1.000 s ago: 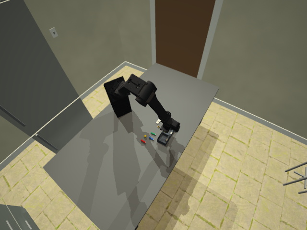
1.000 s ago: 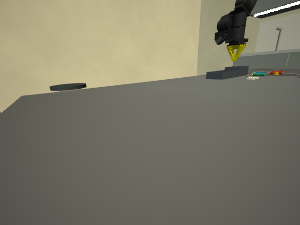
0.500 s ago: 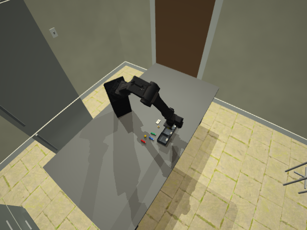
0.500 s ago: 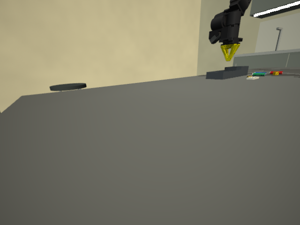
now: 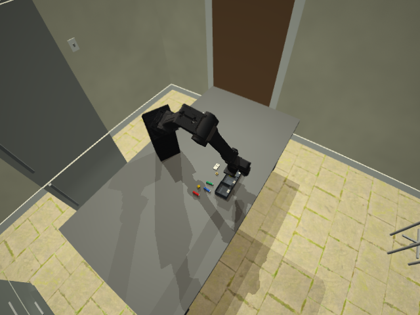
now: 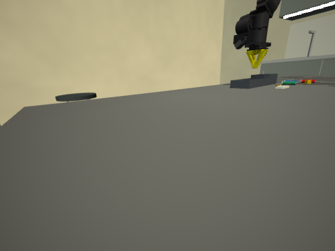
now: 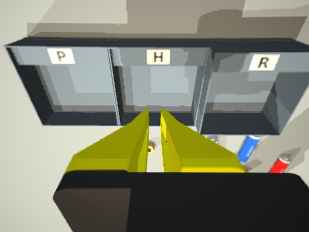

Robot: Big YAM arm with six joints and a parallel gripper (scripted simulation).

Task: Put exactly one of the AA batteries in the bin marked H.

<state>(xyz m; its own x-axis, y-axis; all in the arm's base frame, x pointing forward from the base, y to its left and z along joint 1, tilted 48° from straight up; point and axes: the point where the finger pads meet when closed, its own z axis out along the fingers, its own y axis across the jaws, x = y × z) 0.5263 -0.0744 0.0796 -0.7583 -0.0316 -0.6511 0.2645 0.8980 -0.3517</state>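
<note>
The dark bin lies 10 mm behind my hand and 60 mm below it. The rest, counted from my hand: brass nut 100 mm behind, 50 mm to the left, 80 mm below; then white domino 110 mm behind, 100 mm to the left, 80 mm below; then green battery 130 mm behind, 40 mm to the right, 80 mm below.
</note>
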